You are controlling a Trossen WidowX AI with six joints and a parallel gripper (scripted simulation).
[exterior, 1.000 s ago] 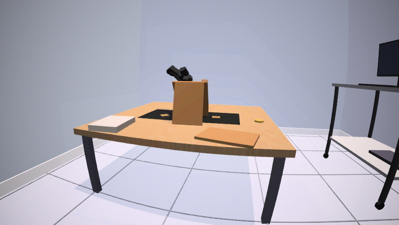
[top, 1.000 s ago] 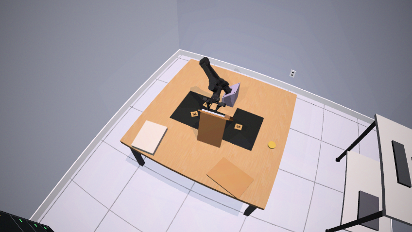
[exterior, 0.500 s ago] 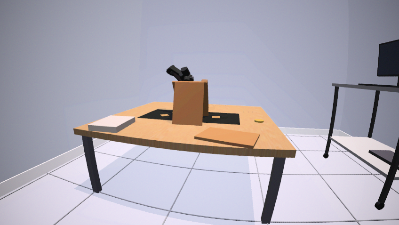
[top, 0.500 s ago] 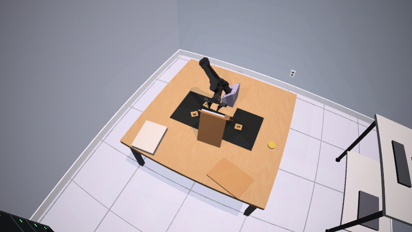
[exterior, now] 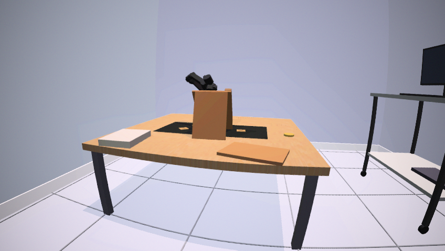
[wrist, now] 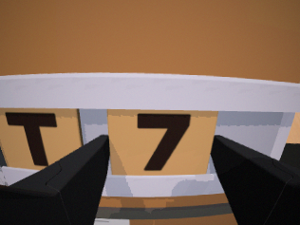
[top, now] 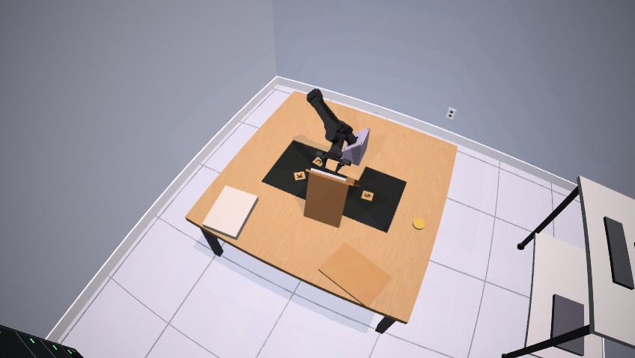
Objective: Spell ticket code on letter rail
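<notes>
Right now the white ticket is 6 cm behind my gripper tip, 6 cm to the left of it and 8 cm below it. Also, from my gripper tip: thin panel: 40 cm ahead, 28 cm to the left, 17 cm below; white slab: 30 cm ahead, 45 cm to the right, 16 cm below.
</notes>
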